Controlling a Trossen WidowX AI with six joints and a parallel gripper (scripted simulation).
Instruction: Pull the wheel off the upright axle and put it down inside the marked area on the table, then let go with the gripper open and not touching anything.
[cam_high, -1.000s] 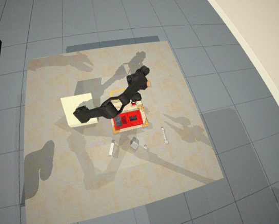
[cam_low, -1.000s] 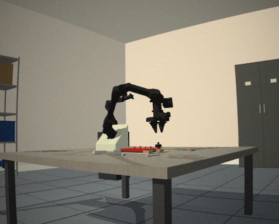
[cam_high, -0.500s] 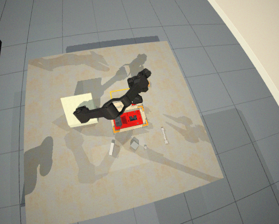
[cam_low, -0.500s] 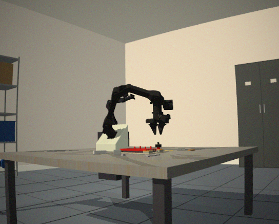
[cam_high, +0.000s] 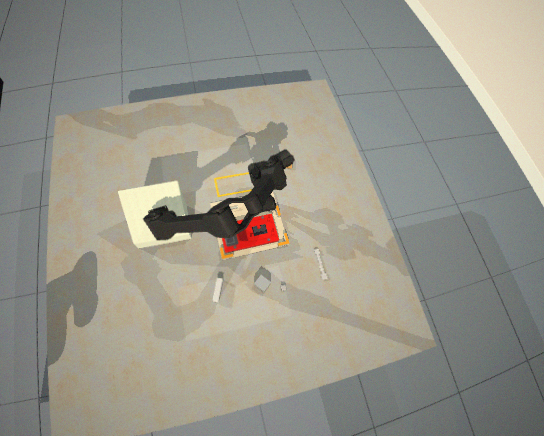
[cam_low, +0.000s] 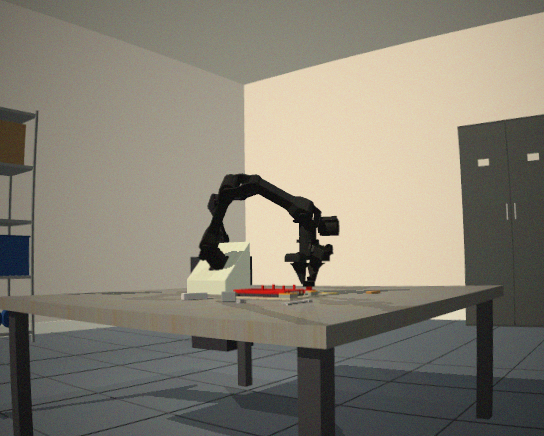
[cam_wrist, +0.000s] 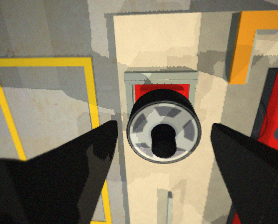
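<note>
The black wheel is right at my gripper tip. The rest, counted from my gripper tip: white peg (29 cm to the right, 24 cm behind, 3 cm below); grey cube (31 cm to the right, 9 cm behind, 2 cm below).
</note>
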